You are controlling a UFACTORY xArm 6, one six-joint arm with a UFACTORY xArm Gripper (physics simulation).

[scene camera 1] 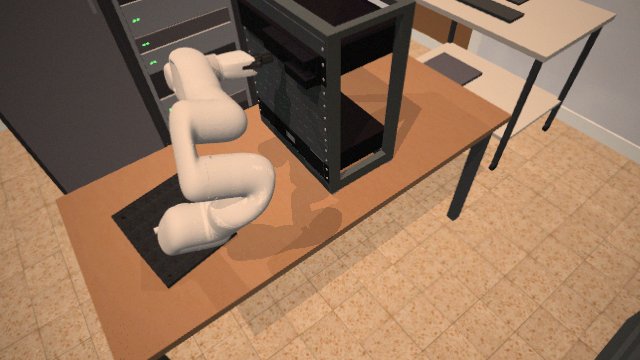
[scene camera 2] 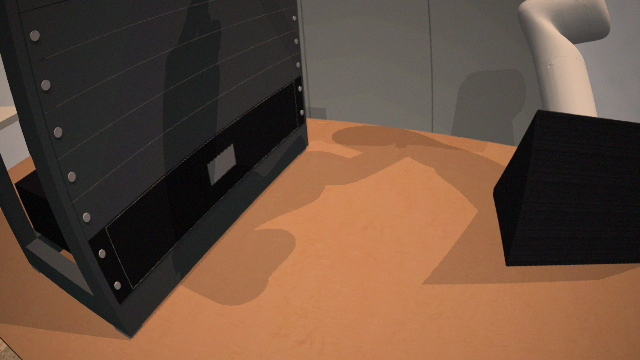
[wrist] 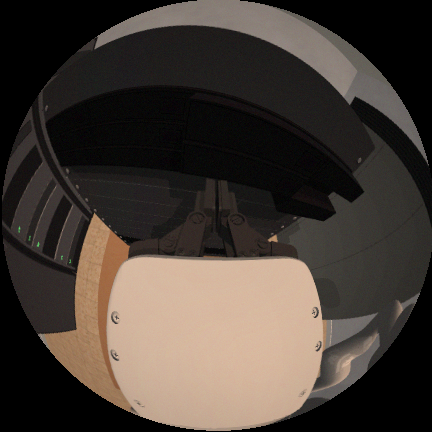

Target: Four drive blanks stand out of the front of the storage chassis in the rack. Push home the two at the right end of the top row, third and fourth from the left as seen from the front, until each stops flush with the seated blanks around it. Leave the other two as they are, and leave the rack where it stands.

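Places are measured from the arm's base along level axes (x ahead, y left, z up), in metres.
Where they show: gripper, between the fingertips: [scene camera 1: 271, 56] [wrist: 214, 189]; arm's base, origin of its link: [scene camera 2: 576, 164].
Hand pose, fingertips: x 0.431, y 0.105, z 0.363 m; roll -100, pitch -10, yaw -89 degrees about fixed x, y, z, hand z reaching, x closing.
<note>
Things, the pixels of their top centre, and the offset from my fingertips. "spot": a spot on its surface instead. Level surfaces: height alone.
- dark storage chassis, a spot on its surface: [wrist: 115, 110] spot: dx +0.030, dy +0.104, dz +0.056 m
- lower blank, centre of its top: [wrist: 301, 174] [scene camera 1: 312, 64] dx +0.056, dy -0.132, dz +0.016 m
- wooden table, height of its surface: dz -0.471 m
The open-frame rack [scene camera 1: 334, 117] [scene camera 2: 60, 182] stands upright on the table. Near its top is the dark storage chassis [wrist: 115, 110]. At its right half, a wide dark stretch of top-row blanks [wrist: 250, 130] [scene camera 1: 295, 47] stands out; the seams between single blanks are too dark to tell apart. A lower blank [wrist: 307, 197] [scene camera 1: 301, 77] stands out at the right end, below that row. My gripper [wrist: 214, 189] [scene camera 1: 270, 58] is shut and empty, its tips in front of the chassis, near the lower edge of its middle. Contact is not visible. The top row does not show in scene camera 2.
Plain panels [scene camera 2: 115, 100] fill the rack below the chassis. The arm's base sits on a black plate [scene camera 1: 145, 240] on the wooden table [scene camera 1: 100, 280]. A server cabinet [scene camera 1: 200, 42] with green lights stands behind the arm. A pale side table [scene camera 1: 560, 30] is at the right back.
</note>
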